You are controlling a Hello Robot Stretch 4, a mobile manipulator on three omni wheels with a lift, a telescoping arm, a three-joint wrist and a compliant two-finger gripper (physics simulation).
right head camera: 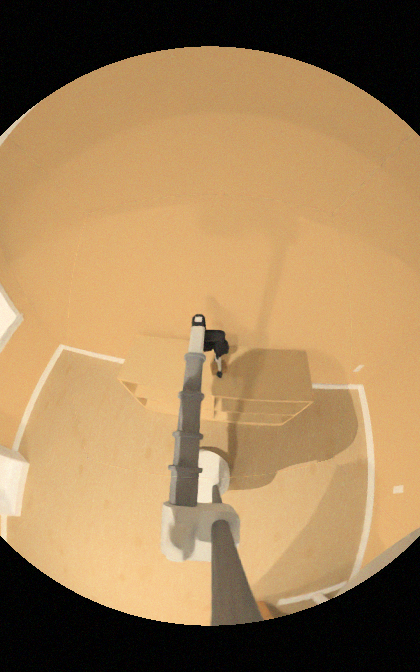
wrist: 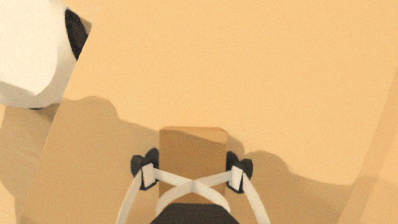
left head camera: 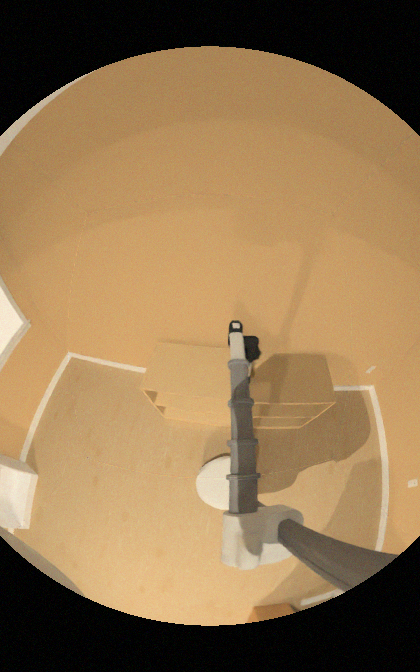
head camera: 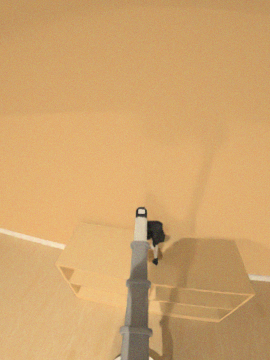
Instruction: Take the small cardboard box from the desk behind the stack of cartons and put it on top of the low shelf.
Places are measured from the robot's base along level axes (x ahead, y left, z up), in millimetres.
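Where they show: gripper, fingertip midpoint: (wrist: 191,163) (head camera: 153,257).
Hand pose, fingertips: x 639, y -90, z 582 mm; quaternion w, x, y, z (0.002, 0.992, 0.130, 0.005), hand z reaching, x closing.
Note:
After its pixels a point has its place.
My gripper (wrist: 191,163) @[y -90, x 639, z 582 mm] (head camera: 155,261) @[y -90, x 639, z 582 mm] (right head camera: 219,374) is shut on the small cardboard box (wrist: 192,145) @[y -63, x 632, z 631 mm], with a dark fingertip on each side of it. The low shelf (head camera: 95,250) @[y 303, x 660, z 582 mm] (left head camera: 185,370) (right head camera: 155,357) (wrist: 225,65) @[y 25, x 643, z 581 mm] is a light wooden unit with open compartments facing my base. The gripper and box are over its top, near the middle of its length. I cannot tell whether the box touches the top. In the head views the arm and gripper mostly hide the box. The desk and the stack of cartons cannot be made out.
My round white base (left head camera: 212,482) (right head camera: 212,475) (wrist: 30,50) @[y -4, x 91, z 187 mm] stands on the floor in front of the shelf. A white block-shaped object (left head camera: 17,492) (right head camera: 12,482) is at the left edge. An orange-brown object (left head camera: 272,613) partly shows at the bottom edge. A plain orange wall rises behind the shelf.

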